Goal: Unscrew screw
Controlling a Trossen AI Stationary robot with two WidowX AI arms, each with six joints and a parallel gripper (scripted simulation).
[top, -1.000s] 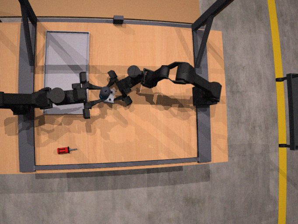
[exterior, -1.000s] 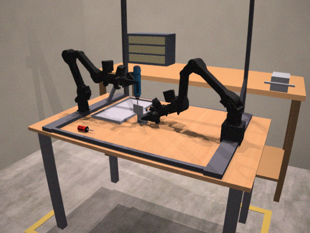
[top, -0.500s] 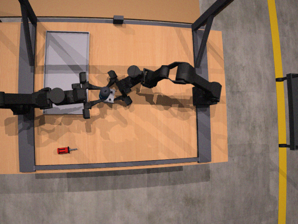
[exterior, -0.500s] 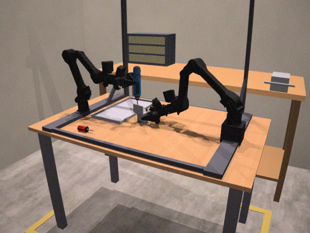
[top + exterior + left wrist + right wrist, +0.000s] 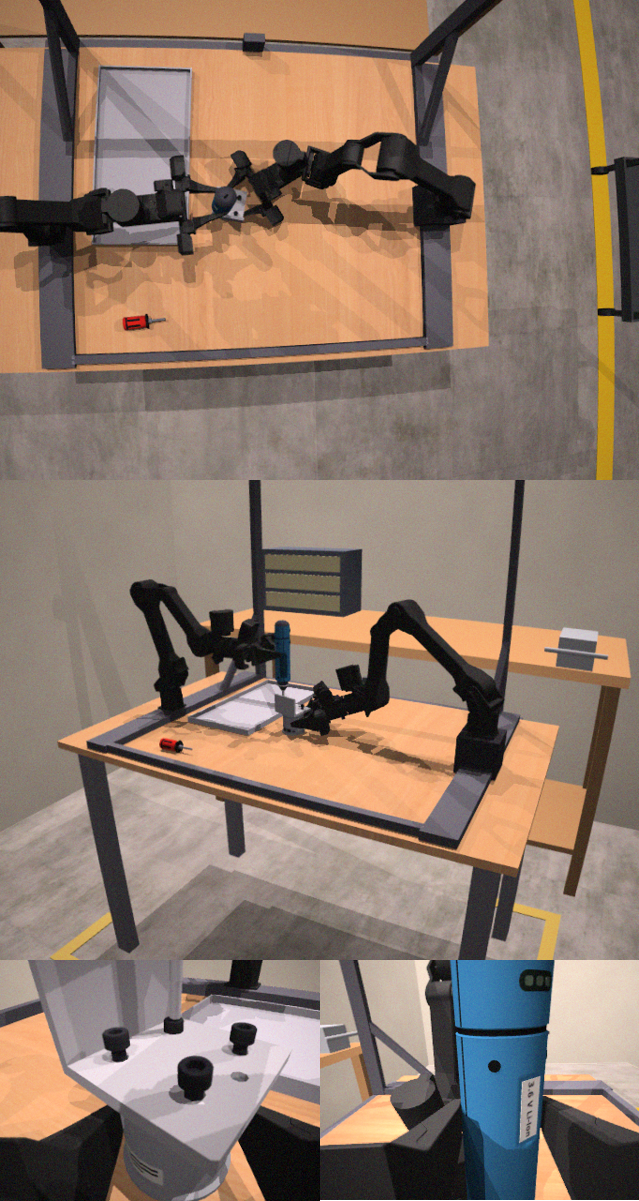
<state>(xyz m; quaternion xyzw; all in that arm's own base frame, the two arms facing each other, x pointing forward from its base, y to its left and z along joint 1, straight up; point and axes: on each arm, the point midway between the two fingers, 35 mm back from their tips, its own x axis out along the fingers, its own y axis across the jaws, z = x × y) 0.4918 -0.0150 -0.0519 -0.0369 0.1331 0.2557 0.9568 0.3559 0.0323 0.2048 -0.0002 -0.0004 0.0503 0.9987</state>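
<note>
My left gripper is now 1 cm short of the grey cylinder, 2 cm to the left of it and 1 cm above it. The rest, counted from my left hand: l-shaped bracket 1 cm ahead, 2 cm to the right, 3 cm above; then bit 2 cm ahead, 5 cm to the right, 5 cm above; then shallow grey tray 12 cm behind, 22 cm to the right, 3 cm below.
</note>
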